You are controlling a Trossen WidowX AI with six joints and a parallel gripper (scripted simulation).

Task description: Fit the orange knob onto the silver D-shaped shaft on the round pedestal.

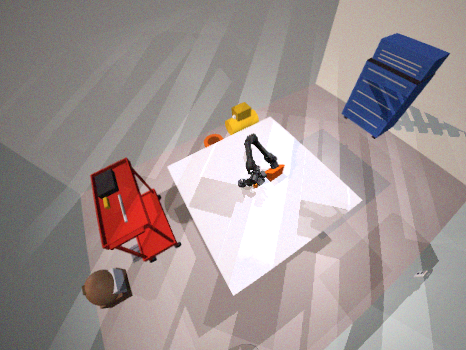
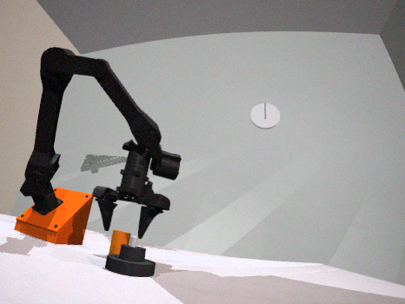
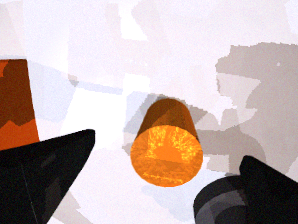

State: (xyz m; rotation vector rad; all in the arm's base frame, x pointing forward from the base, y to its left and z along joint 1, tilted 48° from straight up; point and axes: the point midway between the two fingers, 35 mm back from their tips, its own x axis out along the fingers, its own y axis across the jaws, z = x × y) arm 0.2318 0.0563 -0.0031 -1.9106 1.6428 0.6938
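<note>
The orange knob is 10 mm below my gripper tip. Round my gripper tip: round black pedestal 90 mm to the right, 90 mm ahead, 20 mm below.
</note>
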